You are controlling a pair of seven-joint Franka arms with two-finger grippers.
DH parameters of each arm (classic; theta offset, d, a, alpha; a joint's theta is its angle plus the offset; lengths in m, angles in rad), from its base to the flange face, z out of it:
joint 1: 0 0.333 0 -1.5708
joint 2: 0 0 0 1.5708
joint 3: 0 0.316 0.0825 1.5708
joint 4: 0 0 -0.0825 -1.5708
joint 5: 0 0.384 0 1.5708
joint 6: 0 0 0.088 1.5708
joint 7: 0 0.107 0 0
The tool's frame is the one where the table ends.
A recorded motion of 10 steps. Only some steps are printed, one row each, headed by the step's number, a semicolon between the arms.
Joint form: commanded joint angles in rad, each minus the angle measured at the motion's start. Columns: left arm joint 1, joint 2, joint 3, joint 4, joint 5, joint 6, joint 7; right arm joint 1, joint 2, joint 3, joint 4, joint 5, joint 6, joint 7.
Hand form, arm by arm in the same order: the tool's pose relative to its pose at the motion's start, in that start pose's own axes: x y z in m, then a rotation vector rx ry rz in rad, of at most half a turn. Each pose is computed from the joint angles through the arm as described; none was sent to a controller.
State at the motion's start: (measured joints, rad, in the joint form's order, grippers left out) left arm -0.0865 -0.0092 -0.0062 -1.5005 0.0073 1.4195 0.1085; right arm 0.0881 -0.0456 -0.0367 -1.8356 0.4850 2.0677 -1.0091
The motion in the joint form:
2: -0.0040 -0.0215 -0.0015 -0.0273 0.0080 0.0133 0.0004; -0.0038 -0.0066 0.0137 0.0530 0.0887 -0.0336 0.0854
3: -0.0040 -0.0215 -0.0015 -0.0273 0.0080 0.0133 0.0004; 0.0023 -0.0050 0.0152 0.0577 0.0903 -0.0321 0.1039
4: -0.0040 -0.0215 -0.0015 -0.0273 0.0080 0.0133 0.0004; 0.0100 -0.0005 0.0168 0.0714 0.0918 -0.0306 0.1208
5: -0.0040 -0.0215 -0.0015 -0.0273 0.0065 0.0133 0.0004; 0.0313 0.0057 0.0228 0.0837 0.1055 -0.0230 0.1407
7: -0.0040 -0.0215 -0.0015 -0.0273 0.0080 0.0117 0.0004; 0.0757 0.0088 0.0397 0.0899 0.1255 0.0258 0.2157
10: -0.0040 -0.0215 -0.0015 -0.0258 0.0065 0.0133 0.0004; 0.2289 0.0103 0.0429 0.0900 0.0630 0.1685 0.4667
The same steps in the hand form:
2: -0.0051 0.0026 0.0003 0.0092 0.0066 0.0048; 0.0222 -0.0103 -0.0210 0.0429 0.0850 0.0911
3: -0.0051 0.0026 0.0003 0.0092 0.0066 0.0048; 0.0261 -0.0129 -0.0205 0.0456 0.0880 0.1026
4: -0.0051 0.0026 0.0003 0.0092 0.0066 0.0048; 0.0327 -0.0156 -0.0218 0.0457 0.0949 0.1083
5: -0.0051 0.0028 0.0003 0.0078 0.0068 0.0050; 0.0455 -0.0254 -0.0181 0.0594 0.1097 0.1091
7: -0.0052 0.0026 0.0004 0.0091 0.0050 0.0048; 0.0698 -0.0479 -0.0102 0.0698 0.1460 0.1443
10: -0.0051 0.0028 -0.0004 0.0079 0.0082 0.0050; 0.1196 -0.1090 0.0081 0.0407 0.1860 0.2452

